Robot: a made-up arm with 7 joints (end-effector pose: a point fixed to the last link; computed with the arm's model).
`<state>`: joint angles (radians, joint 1 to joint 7).
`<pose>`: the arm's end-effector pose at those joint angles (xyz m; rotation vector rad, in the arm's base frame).
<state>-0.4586 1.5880 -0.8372 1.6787 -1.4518 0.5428 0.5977</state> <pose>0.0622 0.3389 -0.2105 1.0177 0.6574 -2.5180</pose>
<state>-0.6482 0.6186 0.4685 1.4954 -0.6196 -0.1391 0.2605</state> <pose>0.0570 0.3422 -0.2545 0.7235 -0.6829 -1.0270</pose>
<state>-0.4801 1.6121 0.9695 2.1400 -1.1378 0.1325 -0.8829</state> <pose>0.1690 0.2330 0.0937 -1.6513 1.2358 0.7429</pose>
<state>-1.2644 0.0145 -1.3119 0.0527 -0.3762 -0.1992 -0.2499</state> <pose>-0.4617 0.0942 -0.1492 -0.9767 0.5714 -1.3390</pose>
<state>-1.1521 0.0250 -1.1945 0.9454 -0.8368 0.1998 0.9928</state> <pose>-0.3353 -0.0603 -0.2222 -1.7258 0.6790 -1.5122</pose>
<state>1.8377 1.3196 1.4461 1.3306 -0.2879 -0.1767 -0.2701</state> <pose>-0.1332 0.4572 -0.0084 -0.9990 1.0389 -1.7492</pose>
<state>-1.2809 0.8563 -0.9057 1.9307 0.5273 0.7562 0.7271</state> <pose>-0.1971 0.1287 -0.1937 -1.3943 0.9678 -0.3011</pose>
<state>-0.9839 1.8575 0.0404 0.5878 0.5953 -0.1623 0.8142</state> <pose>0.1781 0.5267 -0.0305 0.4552 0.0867 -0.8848</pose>
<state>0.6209 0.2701 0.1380 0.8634 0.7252 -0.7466 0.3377</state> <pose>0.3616 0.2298 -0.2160 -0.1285 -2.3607 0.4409</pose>
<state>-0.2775 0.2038 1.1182 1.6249 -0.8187 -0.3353 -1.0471</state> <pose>0.0382 0.3459 -0.2226 2.4246 -1.2605 0.2655</pose>
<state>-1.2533 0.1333 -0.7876 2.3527 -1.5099 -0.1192 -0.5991</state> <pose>-0.0771 0.0009 -0.1433 0.4003 -1.8123 -0.7545</pose>
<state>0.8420 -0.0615 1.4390 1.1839 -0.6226 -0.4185 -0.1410</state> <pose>0.2852 0.2824 -0.2181 1.0087 -1.6148 1.1768</pose>
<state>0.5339 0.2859 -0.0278 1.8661 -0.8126 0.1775 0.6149</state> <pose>0.2810 0.1483 -0.0548 0.8407 -1.6573 -1.0146</pose>
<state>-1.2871 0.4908 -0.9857 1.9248 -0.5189 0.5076 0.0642</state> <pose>-0.2025 0.0310 -0.1798 -0.6859 -0.1185 -1.0725</pose>
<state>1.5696 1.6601 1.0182 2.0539 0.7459 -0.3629 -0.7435</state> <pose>-0.1820 0.2406 0.1042 -0.4429 1.3137 -0.2529</pose>
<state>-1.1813 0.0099 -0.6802 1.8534 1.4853 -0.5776 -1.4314</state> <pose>-0.1221 -0.0346 -0.2307 0.4950 0.6943 1.4666</pose>
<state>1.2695 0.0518 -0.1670 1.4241 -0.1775 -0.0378 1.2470</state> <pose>0.3473 0.0771 0.1207 -0.0857 -2.0041 -1.8044</pose>
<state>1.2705 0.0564 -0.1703 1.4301 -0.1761 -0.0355 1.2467</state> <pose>0.3460 0.0776 0.1215 -0.0790 -2.0035 -1.8082</pose>
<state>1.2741 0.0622 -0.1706 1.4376 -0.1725 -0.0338 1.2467</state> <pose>0.3442 0.0791 0.1234 -0.0698 -2.0089 -1.8109</pose>
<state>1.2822 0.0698 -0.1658 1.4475 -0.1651 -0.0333 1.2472</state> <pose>0.3413 0.0822 0.1272 -0.0564 -2.0246 -1.8121</pose>
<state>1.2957 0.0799 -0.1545 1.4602 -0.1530 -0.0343 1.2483</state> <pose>0.3370 0.0873 0.1333 -0.0375 -2.0529 -1.8110</pose>
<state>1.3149 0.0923 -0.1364 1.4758 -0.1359 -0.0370 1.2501</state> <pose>0.3310 0.0945 0.1415 -0.0127 -2.0945 -1.8078</pose>
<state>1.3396 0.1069 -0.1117 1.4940 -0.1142 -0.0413 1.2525</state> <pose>0.3232 0.1036 0.1517 0.0187 -2.1488 -1.8025</pose>
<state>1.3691 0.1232 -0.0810 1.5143 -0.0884 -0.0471 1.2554</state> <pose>0.3134 0.1144 0.1632 0.0566 -2.2145 -1.7952</pose>
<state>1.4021 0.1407 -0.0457 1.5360 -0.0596 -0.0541 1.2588</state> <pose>0.3019 0.1263 0.1752 0.1004 -2.2885 -1.7864</pose>
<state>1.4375 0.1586 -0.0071 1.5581 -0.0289 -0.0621 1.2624</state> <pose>0.2888 0.1388 0.1871 0.1494 -2.3681 -1.7761</pose>
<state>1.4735 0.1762 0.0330 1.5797 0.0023 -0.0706 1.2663</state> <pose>0.2748 0.1514 0.1979 0.2016 -2.4492 -1.7649</pose>
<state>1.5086 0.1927 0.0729 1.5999 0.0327 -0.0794 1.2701</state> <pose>0.2606 0.1634 0.2073 0.2551 -2.5286 -1.7528</pose>
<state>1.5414 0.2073 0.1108 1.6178 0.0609 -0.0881 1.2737</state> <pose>0.2470 0.1745 0.2150 -0.3064 2.5955 1.7353</pose>
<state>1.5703 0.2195 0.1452 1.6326 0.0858 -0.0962 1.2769</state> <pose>0.2349 0.1841 0.2209 -0.3420 2.5734 1.6656</pose>
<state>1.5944 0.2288 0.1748 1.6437 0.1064 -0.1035 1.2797</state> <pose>0.2248 0.1920 0.2252 -0.3701 2.5536 1.6073</pose>
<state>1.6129 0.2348 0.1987 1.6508 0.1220 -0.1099 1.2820</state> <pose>0.2174 0.1981 0.2280 -0.3899 2.5381 1.5615</pose>
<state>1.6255 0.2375 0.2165 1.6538 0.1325 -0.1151 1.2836</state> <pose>0.2127 0.2023 0.2298 -0.4010 2.5285 1.5283</pose>
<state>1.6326 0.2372 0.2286 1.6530 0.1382 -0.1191 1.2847</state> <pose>0.2107 0.2049 0.2307 -0.4043 2.5250 1.5069</pose>
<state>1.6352 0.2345 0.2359 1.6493 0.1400 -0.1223 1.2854</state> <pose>0.2108 0.2060 0.2310 -0.4015 2.5265 1.4950</pose>
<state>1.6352 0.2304 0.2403 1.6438 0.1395 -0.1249 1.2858</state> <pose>0.2122 0.2063 0.2309 -0.3950 2.5310 1.4888</pose>
